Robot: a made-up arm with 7 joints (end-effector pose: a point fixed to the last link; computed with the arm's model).
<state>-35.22 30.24 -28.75 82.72 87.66 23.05 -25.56</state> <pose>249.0 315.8 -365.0 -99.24 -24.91 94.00</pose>
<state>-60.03 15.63 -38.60 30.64 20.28 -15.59 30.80</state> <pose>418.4 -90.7 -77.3 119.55 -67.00 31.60</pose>
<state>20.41 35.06 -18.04 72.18 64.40 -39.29 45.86</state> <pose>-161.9 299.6 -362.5 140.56 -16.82 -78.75</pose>
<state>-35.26 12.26 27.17 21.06 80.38 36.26 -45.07</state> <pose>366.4 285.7 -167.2 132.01 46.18 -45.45</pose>
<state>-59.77 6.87 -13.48 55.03 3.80 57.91 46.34</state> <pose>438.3 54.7 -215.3 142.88 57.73 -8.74</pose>
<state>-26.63 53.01 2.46 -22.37 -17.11 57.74 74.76</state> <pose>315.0 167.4 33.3 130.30 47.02 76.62</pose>
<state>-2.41 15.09 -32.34 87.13 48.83 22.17 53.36</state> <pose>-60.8 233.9 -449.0 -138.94 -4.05 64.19</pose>
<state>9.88 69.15 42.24 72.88 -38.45 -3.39 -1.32</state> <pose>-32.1 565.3 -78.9 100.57 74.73 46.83</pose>
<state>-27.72 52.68 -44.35 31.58 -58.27 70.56 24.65</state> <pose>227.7 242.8 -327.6 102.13 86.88 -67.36</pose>
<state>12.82 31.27 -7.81 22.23 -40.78 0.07 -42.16</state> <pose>120.2 222.1 -376.1 59.95 4.45 -39.34</pose>
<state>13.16 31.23 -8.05 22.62 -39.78 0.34 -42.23</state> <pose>115.0 222.1 -378.8 60.12 5.28 -40.62</pose>
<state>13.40 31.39 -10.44 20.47 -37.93 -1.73 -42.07</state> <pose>119.4 205.9 -376.5 61.41 1.38 -43.06</pose>
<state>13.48 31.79 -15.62 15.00 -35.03 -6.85 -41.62</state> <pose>132.5 166.3 -365.3 63.19 -9.16 -46.22</pose>
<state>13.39 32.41 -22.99 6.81 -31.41 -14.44 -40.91</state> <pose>143.8 106.6 -341.1 63.34 -25.50 -48.11</pose>
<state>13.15 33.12 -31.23 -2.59 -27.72 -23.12 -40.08</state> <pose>143.1 41.7 -303.4 60.06 -44.07 -46.79</pose>
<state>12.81 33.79 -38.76 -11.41 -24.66 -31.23 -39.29</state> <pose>131.0 -10.0 -259.5 53.96 -60.25 -42.28</pose>
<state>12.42 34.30 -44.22 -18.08 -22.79 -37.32 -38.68</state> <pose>117.3 -40.1 -222.1 47.72 -71.03 -36.75</pose>
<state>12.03 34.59 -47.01 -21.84 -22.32 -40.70 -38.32</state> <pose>110.0 -52.5 -199.7 43.69 -76.22 -32.65</pose>
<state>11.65 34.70 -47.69 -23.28 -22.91 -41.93 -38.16</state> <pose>109.8 -55.1 -190.7 42.10 -77.74 -30.49</pose>
